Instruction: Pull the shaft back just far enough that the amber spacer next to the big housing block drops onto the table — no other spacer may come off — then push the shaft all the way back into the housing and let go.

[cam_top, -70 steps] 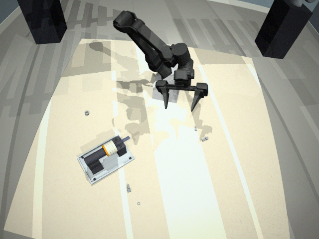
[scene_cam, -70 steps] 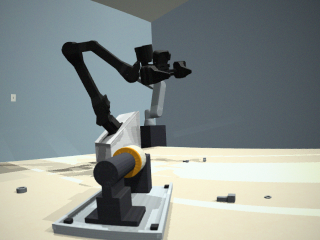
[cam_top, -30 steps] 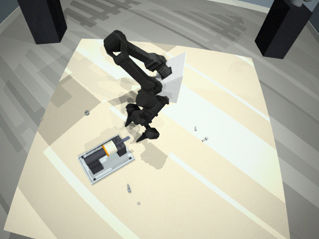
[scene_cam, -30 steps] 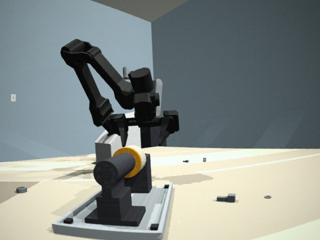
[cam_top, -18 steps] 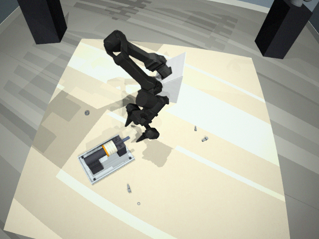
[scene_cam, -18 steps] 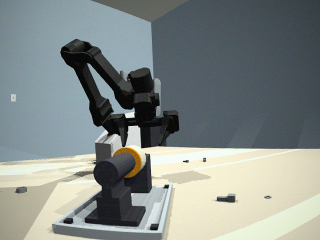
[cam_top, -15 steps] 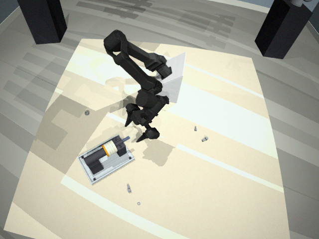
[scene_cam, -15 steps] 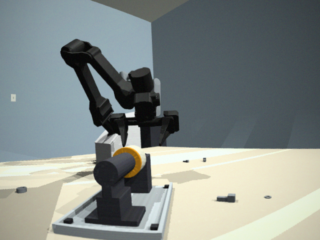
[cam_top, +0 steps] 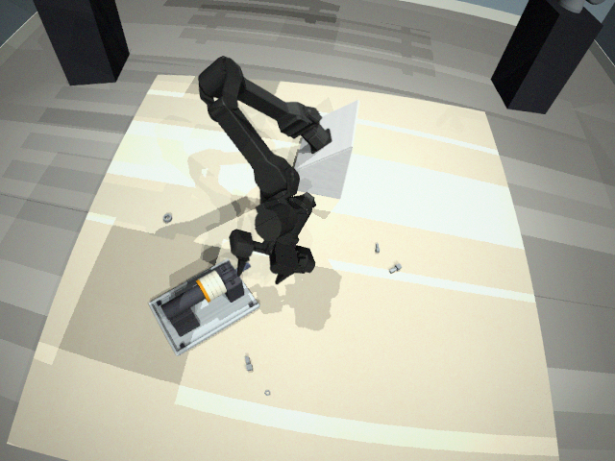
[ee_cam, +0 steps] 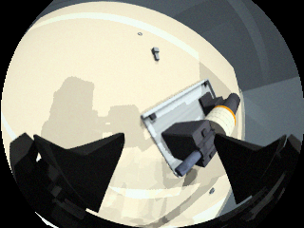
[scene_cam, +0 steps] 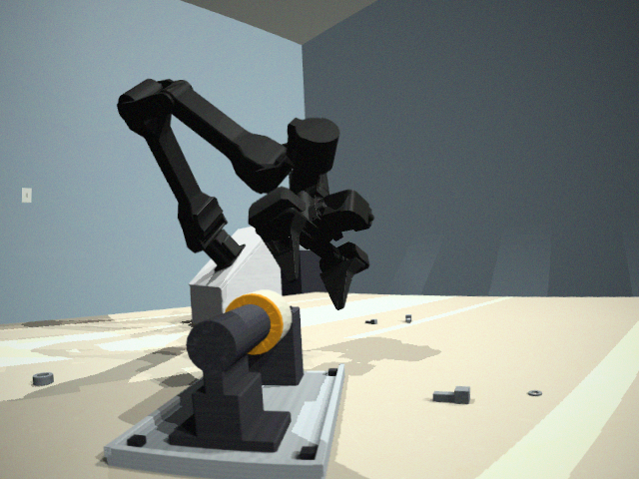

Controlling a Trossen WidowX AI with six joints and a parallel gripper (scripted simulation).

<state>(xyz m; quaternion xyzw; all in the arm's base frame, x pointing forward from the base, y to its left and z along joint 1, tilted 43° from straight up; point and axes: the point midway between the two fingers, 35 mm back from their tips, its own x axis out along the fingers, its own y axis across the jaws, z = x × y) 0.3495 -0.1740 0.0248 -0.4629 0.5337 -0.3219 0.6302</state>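
Right now my gripper tip is 9 cm to the left of the grey-blue shaft and 1 cm above it. Also, from my gripper tip: nut 22 cm behind, 26 cm to the right, 9 cm below; cream spacer 1 cm ahead, 10 cm to the right, 1 cm below; amber spacer 2 cm ahead, 12 cm to the right, 1 cm below.
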